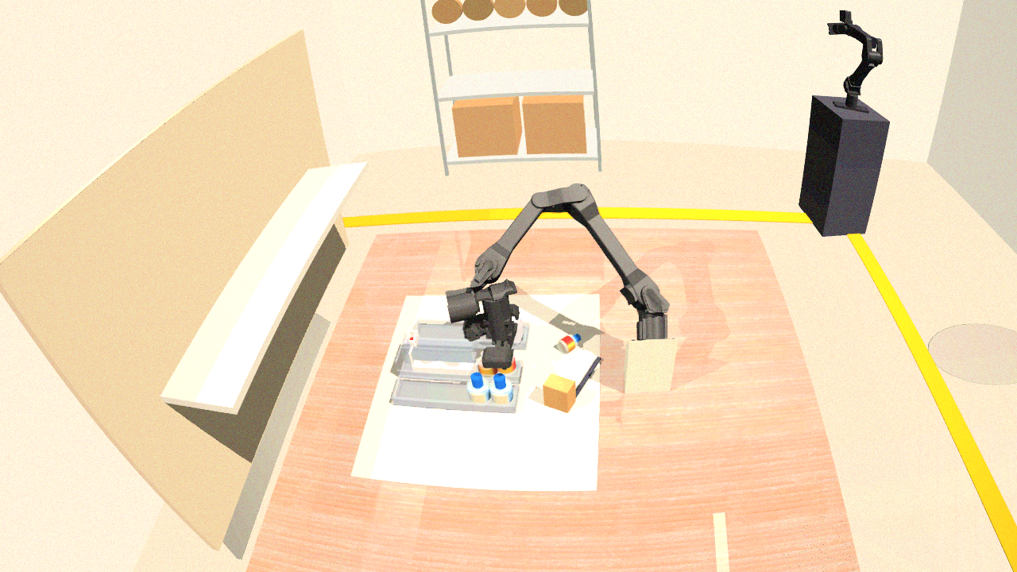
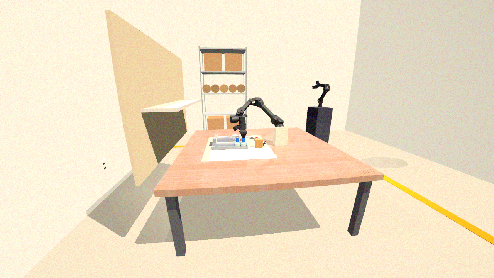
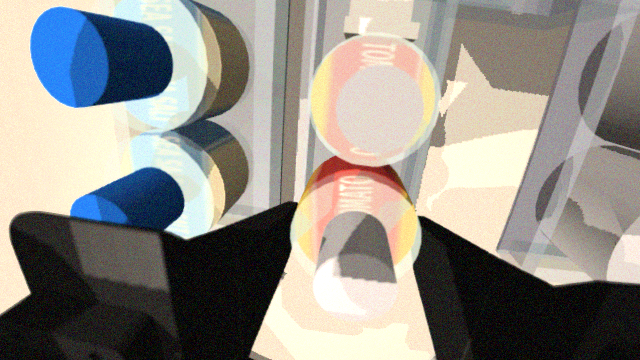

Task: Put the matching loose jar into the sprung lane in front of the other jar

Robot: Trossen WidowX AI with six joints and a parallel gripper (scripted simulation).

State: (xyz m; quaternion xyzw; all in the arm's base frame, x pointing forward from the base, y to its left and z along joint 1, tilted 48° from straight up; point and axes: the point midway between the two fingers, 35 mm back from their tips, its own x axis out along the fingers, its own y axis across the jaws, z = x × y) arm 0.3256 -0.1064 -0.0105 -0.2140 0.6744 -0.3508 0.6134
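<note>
My gripper tip is 120 mm past the orange box, 110 mm to the right of it and 10 mm above it. Round my gripper tip: blue-lidded jar (160 mm behind, 80 mm to the right, 30 mm below); black rod (180 mm behind, 40 mm to the left, 40 mm below); lane rack (140 mm ahead, 50 mm to the right, 30 mm below).
</note>
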